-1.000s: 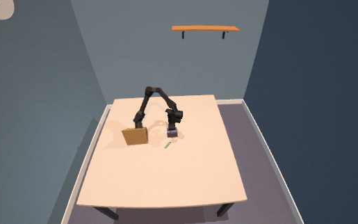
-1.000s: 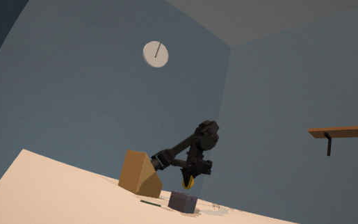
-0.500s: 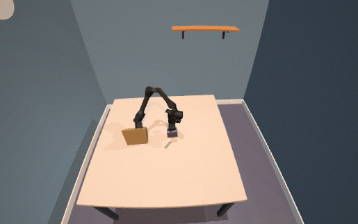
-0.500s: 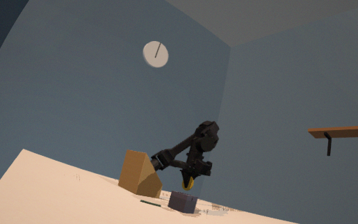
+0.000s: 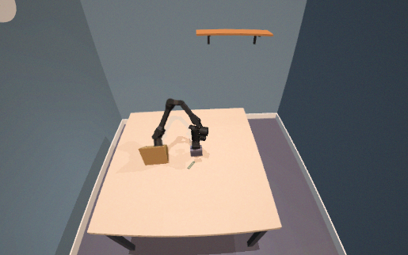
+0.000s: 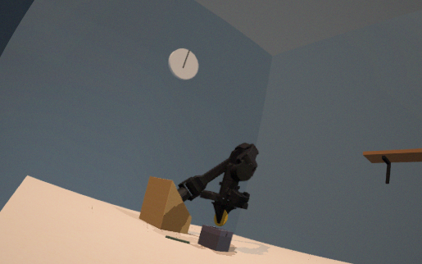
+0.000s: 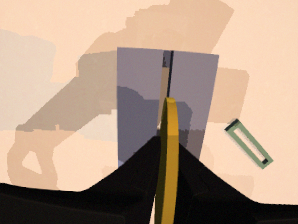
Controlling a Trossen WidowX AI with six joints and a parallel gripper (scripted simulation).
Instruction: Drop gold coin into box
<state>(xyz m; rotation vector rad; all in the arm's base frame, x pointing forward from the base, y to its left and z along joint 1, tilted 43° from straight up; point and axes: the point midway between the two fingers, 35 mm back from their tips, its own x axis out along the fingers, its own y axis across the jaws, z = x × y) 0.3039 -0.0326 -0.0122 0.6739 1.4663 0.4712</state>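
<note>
Right now my gripper tip is 2 cm below the thin gold coin.
</note>
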